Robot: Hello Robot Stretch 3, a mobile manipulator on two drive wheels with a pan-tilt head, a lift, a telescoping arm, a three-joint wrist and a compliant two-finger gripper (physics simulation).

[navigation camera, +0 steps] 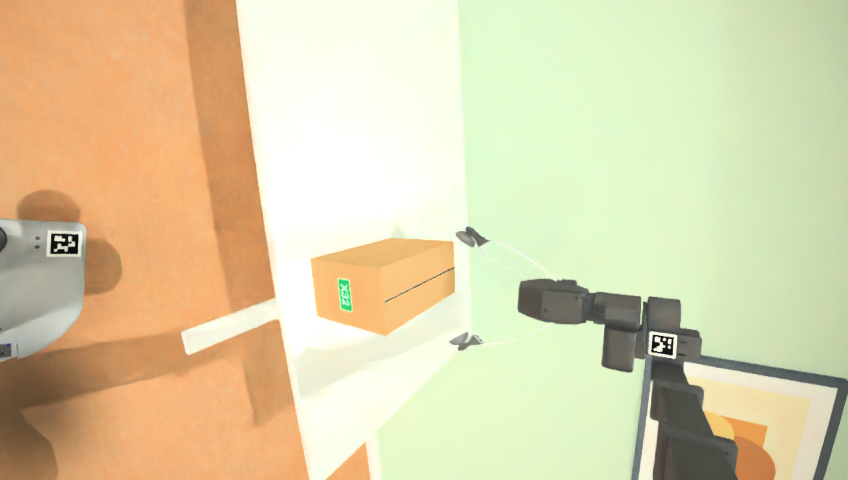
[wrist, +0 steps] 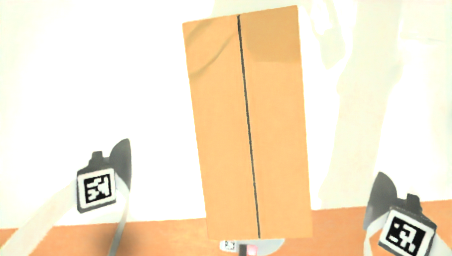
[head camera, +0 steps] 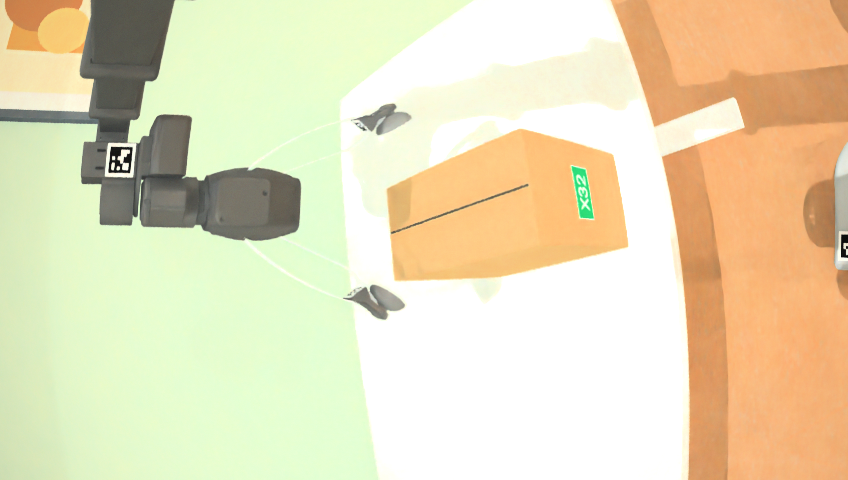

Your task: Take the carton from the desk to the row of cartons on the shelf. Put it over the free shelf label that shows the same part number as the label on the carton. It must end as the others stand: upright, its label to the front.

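Frame: origin at the robot's base, x left, y back, z up, level; centimetres.
Seen in the pictures: gripper, fingertip midpoint: (navigation camera: 453, 287) (wrist: 245, 174) (head camera: 403, 209).
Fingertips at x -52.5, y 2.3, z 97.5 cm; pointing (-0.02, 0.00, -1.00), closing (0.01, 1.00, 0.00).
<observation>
A point is followed by its place in that frame.
The brown carton (head camera: 464, 231) {x -52.1, y 0.3, z 90.0 cm} (navigation camera: 383, 288) {x -42.2, y 2.6, z 90.0 cm} (wrist: 225, 125) {x -55.1, y -0.3, z 90.0 cm} rests on the white desk (head camera: 505, 368) {x -62.7, y -19.6, z 72.0 cm} (navigation camera: 357, 118) {x -51.0, y -31.7, z 72.0 cm} (wrist: 50, 75) {x -59.1, y -39.1, z 72.0 cm}. A dark seam runs along its upper face. Its green label (head camera: 582, 192) {x -42.2, y 5.0, z 81.1 cm} (navigation camera: 345, 294) {x -42.2, y 4.9, z 81.2 cm} reads X32, on the end facing the robot's base. My gripper (head camera: 389, 209) {x -52.5, y 2.3, z 97.4 cm} (navigation camera: 467, 289) {x -52.5, y 2.3, z 97.4 cm} (wrist: 245, 174) {x -52.5, y 2.3, z 97.4 cm} is open and empty, pointing down. In the head and navigation views it appears near the carton's wall-side end. In the wrist view the carton lies between the widely spread fingertips, with a gap on each side. The shelf and its row of cartons do not show.
The robot's base (head camera: 842, 196) {x -15.1, y 10.4, z 16.0 cm} (navigation camera: 41, 279) {x -9.4, y 8.4, z 16.0 cm} (wrist: 270, 246) {x 10.3, y 19.6, z 16.0 cm} stands on the orange-brown floor (head camera: 785, 356) {x -30.1, y -27.5, z 0.0 cm} (navigation camera: 119, 118) {x -24.4, y -36.0, z 0.0 cm} in front of the desk. A white desk leg (head camera: 705, 126) (navigation camera: 229, 328) shows below the desk edge. A pale green wall (head camera: 178, 356) {x -109.6, y -25.7, z 113.9 cm} (navigation camera: 595, 118) {x -105.2, y -44.8, z 113.8 cm} rises behind, with a framed picture (head camera: 44, 77) {x -120.7, y 32.9, z 150.1 cm} (navigation camera: 773, 392) {x -119.9, y 29.3, z 161.1 cm}.
</observation>
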